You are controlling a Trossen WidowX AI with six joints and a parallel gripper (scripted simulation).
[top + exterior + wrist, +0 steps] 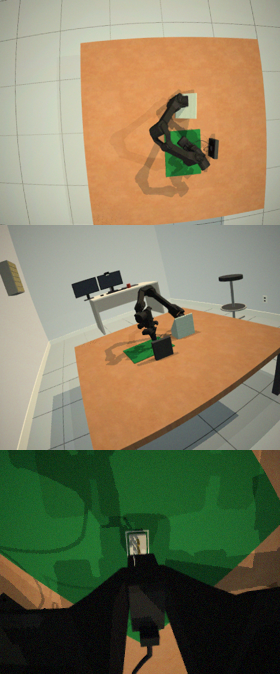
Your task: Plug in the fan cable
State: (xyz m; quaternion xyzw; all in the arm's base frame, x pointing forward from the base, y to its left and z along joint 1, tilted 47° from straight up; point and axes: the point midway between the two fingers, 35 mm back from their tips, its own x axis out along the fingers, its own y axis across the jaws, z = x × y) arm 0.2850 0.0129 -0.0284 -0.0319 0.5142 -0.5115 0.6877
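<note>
Now: the pale fan header 6 cm below my gripper tip. From my gripper tip the other things lie so: green board 8 cm below, 5 cm ahead, 2 cm to the right; dark fan plug 1 cm behind, 1 cm above; black fan 16 cm to the left, 2 cm ahead.
</note>
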